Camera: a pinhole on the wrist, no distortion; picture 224 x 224 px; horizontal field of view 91.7 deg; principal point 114.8 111.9 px. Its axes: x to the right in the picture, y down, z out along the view. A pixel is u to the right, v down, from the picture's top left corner.
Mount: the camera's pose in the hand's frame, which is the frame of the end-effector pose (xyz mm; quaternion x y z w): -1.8 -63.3 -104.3 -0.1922 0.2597 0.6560 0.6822
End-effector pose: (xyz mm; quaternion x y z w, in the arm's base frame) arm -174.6 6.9 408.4 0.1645 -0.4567 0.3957 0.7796
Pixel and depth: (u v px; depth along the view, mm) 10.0 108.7 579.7
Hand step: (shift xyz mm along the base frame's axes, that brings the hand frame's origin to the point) -261.1 -494.8 443.1
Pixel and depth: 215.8 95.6 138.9
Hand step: -41.0 138.6 -23.7
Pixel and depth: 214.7 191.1 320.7
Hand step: -338.9 153.6 -214.1
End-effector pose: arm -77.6 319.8 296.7 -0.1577 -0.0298 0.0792 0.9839
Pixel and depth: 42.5 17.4 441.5
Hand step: 392.9 137.8 404.5
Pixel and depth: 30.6 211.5 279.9
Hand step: -241.1 -2.7 263.0
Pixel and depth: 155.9 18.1 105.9
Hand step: 99.1 25.4 -54.2
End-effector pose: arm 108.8 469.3 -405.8 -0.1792 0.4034 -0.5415 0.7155
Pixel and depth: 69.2 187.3 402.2
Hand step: 279.7 180.8 254.0
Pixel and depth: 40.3 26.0 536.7
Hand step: 397.4 -548.0 171.6
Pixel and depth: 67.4 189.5 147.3
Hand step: 26.0 67.0 84.3
